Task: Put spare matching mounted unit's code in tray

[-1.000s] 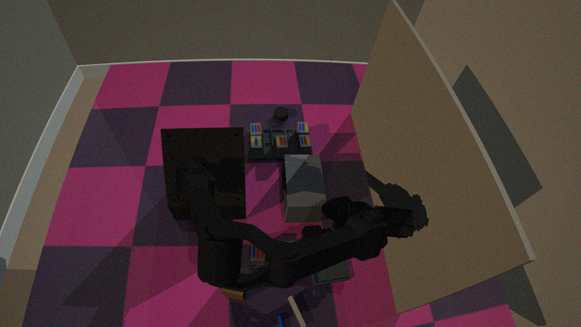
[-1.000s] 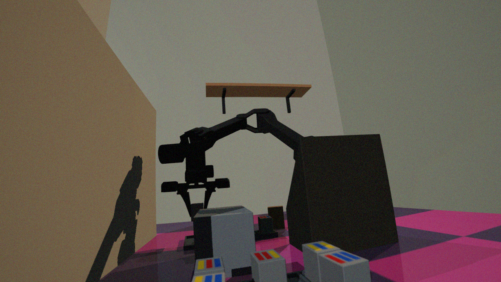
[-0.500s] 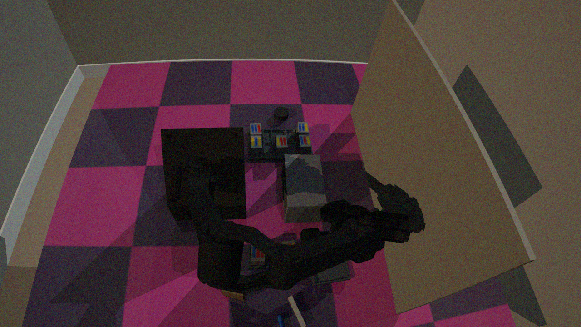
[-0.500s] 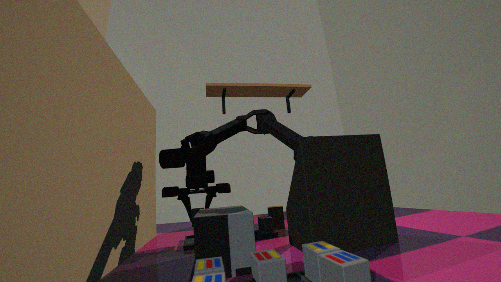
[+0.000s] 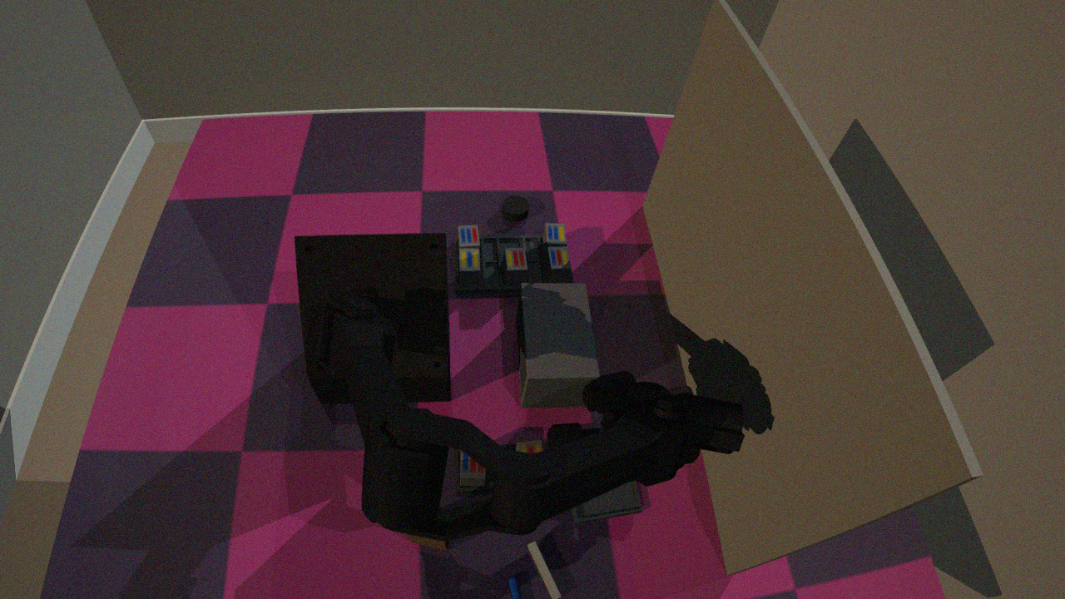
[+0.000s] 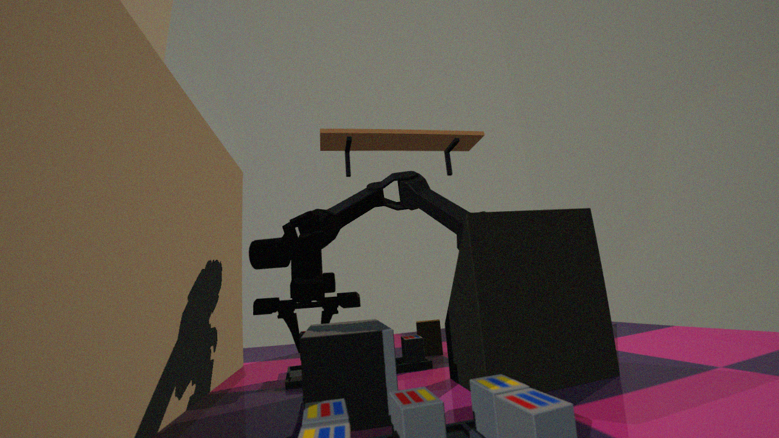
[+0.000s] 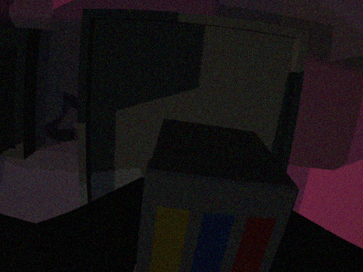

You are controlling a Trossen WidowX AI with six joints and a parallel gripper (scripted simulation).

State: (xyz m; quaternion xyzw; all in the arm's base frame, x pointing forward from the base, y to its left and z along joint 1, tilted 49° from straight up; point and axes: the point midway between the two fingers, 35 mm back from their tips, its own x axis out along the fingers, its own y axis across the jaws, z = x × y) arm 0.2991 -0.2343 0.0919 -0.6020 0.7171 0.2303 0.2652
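My gripper tip is 4 cm above the grey tray and 1 cm past it. Also, from my gripper tip: brown box 25 cm behind, 4 cm to the right, 1 cm below; mounted unit 20 cm to the left, 3 cm behind, 1 cm above; rack 14 cm behind, 4 cm below, 3 cm to the left.
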